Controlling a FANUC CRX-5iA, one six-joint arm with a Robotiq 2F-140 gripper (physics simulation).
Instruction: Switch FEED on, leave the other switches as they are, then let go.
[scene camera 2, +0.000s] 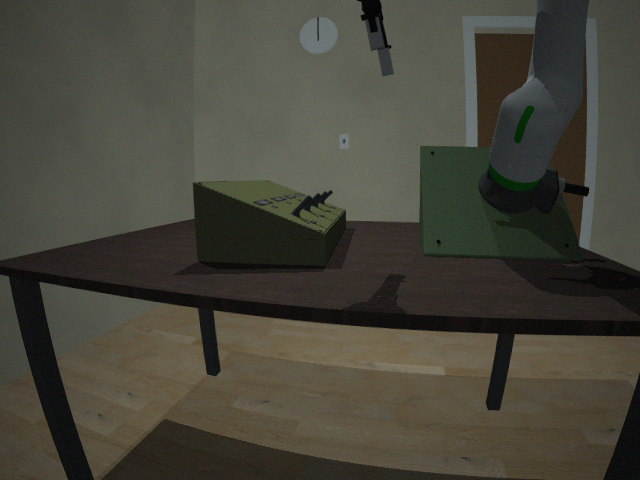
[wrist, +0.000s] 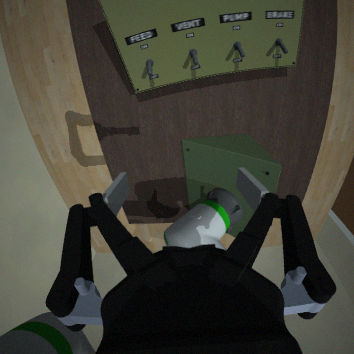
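Where they show: gripper, fingertip midpoint: (scene camera 2: 383, 62) (wrist: 182, 179); arm's base at its link origin: (scene camera 2: 508, 189) (wrist: 224, 205).
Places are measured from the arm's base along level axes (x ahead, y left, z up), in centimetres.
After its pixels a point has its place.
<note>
The sloped yellow-green switch box (scene camera 2: 261, 232) {x 47.3, y 33.6, z -7.9 cm} (wrist: 215, 37) {x 50.9, y 8.3, z -4.4 cm} stands on the table. Its FEED switch (wrist: 150, 68) {x 42.4, y 24.8, z -2.5 cm} is at the left end of the row in the wrist view, beside the VENT switch (wrist: 194, 57) {x 45.2, y 13.6, z -2.3 cm}, PUMP switch (wrist: 239, 50) {x 47.9, y 2.2, z -2.6 cm} and BRAKE switch (wrist: 281, 46) {x 50.8, y -9.3, z -2.9 cm}. All four levers lean alike, toward their lower OFF marks. In the scene view the levers overlap and their labels cannot be read. My gripper (scene camera 2: 386, 64) {x 27.8, y 15.7, z 27.0 cm} (wrist: 182, 179) {x 27.8, y 15.7, z 27.0 cm} is wide open and empty, high above the table and apart from the switch box.
A green wedge-shaped block (scene camera 2: 454, 217) {x 13.1, y 8.5, z -6.5 cm} (wrist: 232, 155) {x 20.2, y 1.4, z 1.5 cm} stands on the dark table (scene camera 2: 258, 289) {x 39.9, y 46.9, z -14.1 cm} (wrist: 155, 112) {x 28.6, y 25.6, z -14.1 cm}, apart from the switch box. A white-grey arm part with a green band (scene camera 2: 522, 139) (wrist: 197, 225) is in front of the block in the scene view. The gripper's shadow falls on the table.
</note>
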